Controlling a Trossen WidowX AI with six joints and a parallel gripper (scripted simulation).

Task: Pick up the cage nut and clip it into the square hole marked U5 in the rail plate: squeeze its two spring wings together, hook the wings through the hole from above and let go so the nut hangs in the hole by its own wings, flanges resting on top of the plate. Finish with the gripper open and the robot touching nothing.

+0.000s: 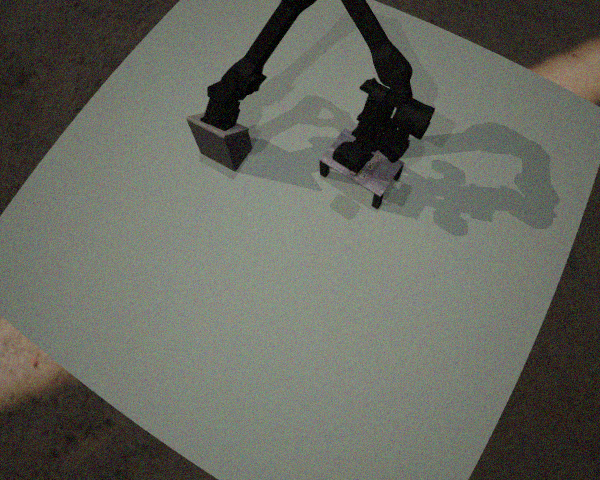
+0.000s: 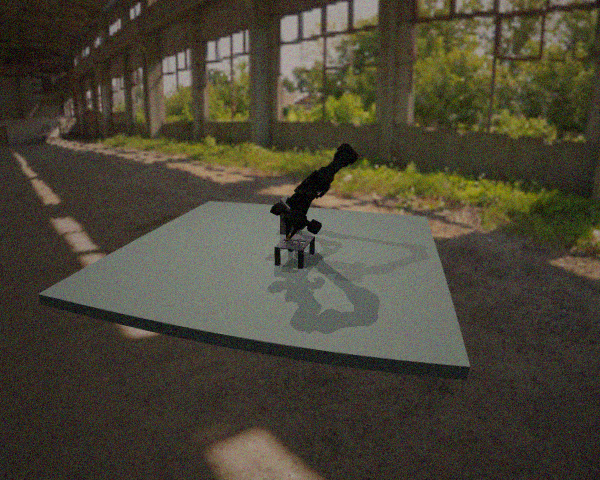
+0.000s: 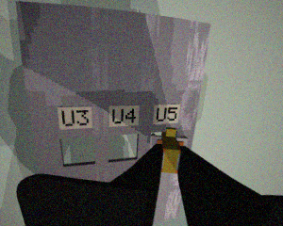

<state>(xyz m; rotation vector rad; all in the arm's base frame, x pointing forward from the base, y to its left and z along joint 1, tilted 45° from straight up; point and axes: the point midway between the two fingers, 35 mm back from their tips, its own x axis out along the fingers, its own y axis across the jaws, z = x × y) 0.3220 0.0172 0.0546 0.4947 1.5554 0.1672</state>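
Right now the cage nut is 1 cm below my gripper tip.
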